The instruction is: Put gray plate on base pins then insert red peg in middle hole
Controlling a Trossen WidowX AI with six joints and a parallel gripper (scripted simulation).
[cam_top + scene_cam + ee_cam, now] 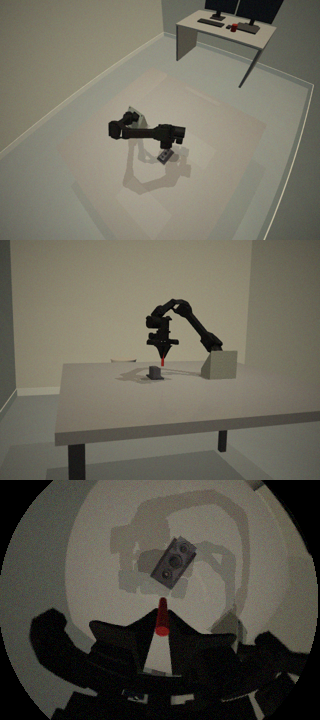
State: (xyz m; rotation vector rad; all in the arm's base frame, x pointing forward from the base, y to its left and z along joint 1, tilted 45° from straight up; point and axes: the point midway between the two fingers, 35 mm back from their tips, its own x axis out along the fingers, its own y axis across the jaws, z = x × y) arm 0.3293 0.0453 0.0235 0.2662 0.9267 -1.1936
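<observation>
Now: the gray plate 2 cm ahead of my gripper tip, 7 cm to the right of it and 7 cm below it. From my gripper tip the other things lie so: red peg: right at my gripper tip; then dark base: 2 cm ahead, 7 cm to the right, 11 cm below.
</observation>
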